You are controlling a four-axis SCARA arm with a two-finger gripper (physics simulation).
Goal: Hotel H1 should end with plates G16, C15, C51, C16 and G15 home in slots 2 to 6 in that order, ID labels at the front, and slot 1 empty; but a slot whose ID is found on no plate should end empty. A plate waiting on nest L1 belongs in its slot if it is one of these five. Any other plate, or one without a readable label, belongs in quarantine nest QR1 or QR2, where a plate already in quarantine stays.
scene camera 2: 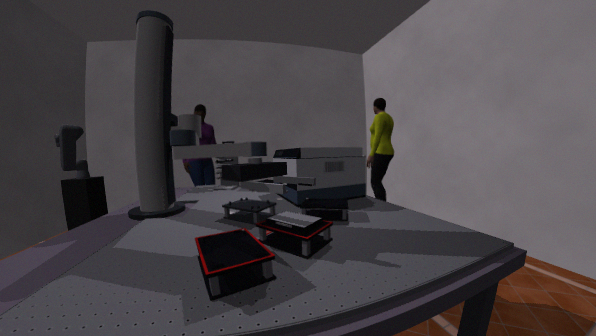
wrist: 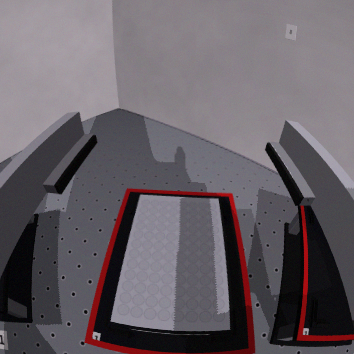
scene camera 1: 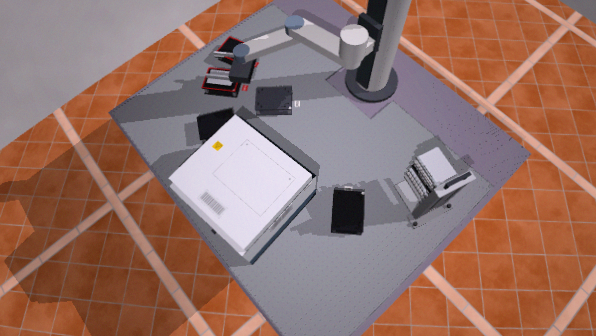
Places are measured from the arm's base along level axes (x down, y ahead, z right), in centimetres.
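Pixels of known places: gripper, between the fingertips: (scene camera 2: 301, 185) (wrist: 181, 125) (scene camera 1: 210, 64); arm's base, origin of its link: (scene camera 2: 158, 211) (scene camera 1: 371, 81).
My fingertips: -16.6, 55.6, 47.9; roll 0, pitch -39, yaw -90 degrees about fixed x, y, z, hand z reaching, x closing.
Note:
For each thing: its top centre in the pictures, then the offset to it from my fingertips, as dx, dy, dz.
- light plate, centre of its top: (wrist: 175, 251) (scene camera 2: 294, 218) (scene camera 1: 220, 77) +8.9, -1.6, -2.0
- second red-rimmed nest, centre of its top: (wrist: 347, 262) (scene camera 2: 229, 244) (scene camera 1: 235, 49) +9.9, -17.2, +7.5
- dark nest with pegs, centre of its top: (scene camera 2: 249, 201) (scene camera 1: 273, 96) +9.3, -12.6, -27.1
- large white instrument, centre of its top: (scene camera 1: 238, 176) (scene camera 2: 315, 148) -10.2, +24.1, -56.0
My gripper (scene camera 1: 219, 64) (scene camera 2: 299, 184) (wrist: 181, 125) is open and empty, raised above a light plate (scene camera 1: 220, 80) (scene camera 2: 295, 219) (wrist: 150, 260). The plate lies flat on a red-rimmed nest (scene camera 1: 205, 78) (scene camera 2: 306, 235) (wrist: 180, 192); its ID cannot be read. A second red-rimmed nest (scene camera 1: 231, 45) (scene camera 2: 232, 251) (wrist: 325, 280) stands beside it, with no plate seen on its black top in scene camera 2. The hotel (scene camera 1: 429, 201) stands at the right in scene camera 1 with several plates (scene camera 1: 419, 181) stacked in it; their labels and slot numbers cannot be read.
A dark nest with pegs (scene camera 1: 274, 99) (scene camera 2: 249, 205) stands near the red nests. A black nest (scene camera 1: 215, 125) (scene camera 2: 325, 204) is beside the large white instrument (scene camera 1: 240, 182) (scene camera 2: 330, 167). Another black nest (scene camera 1: 348, 212) stands between instrument and hotel. The arm's column (scene camera 1: 390, 45) (scene camera 2: 154, 115) rises from the table.

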